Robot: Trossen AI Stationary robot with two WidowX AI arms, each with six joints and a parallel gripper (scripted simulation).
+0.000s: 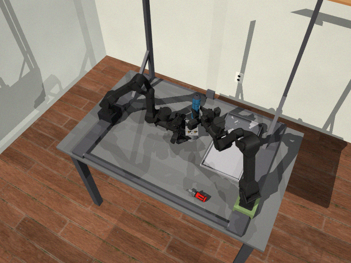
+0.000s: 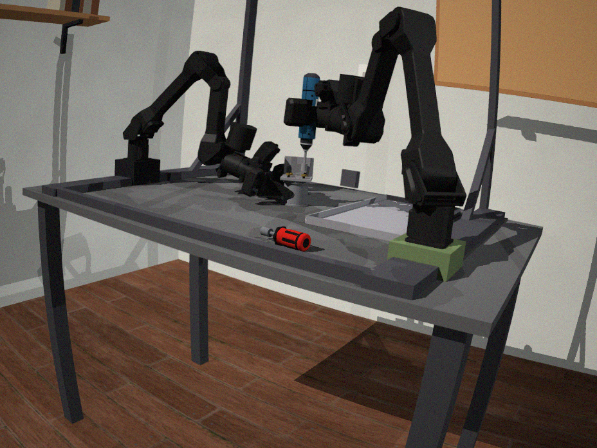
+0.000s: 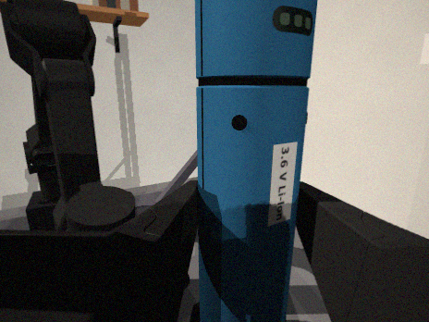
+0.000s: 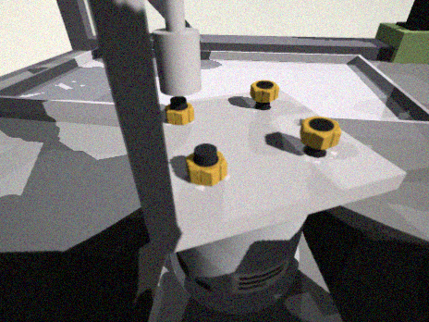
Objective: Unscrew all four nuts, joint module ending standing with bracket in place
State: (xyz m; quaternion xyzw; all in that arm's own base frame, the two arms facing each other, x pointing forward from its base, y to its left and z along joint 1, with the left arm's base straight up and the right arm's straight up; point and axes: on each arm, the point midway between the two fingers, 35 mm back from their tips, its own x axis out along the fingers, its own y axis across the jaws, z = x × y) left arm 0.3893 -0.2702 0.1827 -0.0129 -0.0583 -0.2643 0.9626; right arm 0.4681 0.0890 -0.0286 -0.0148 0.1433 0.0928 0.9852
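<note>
Right now my right hand is 30 mm to the right of the joint module and 10 mm past it. Also, from my right hand: shallow white tray 250 mm to the left, 110 mm behind, 30 mm below; white L-shaped bracket 40 mm above, 30 mm to the left, 10 mm behind; red-handled tool 270 mm to the left, 270 mm ahead, 20 mm below.
</note>
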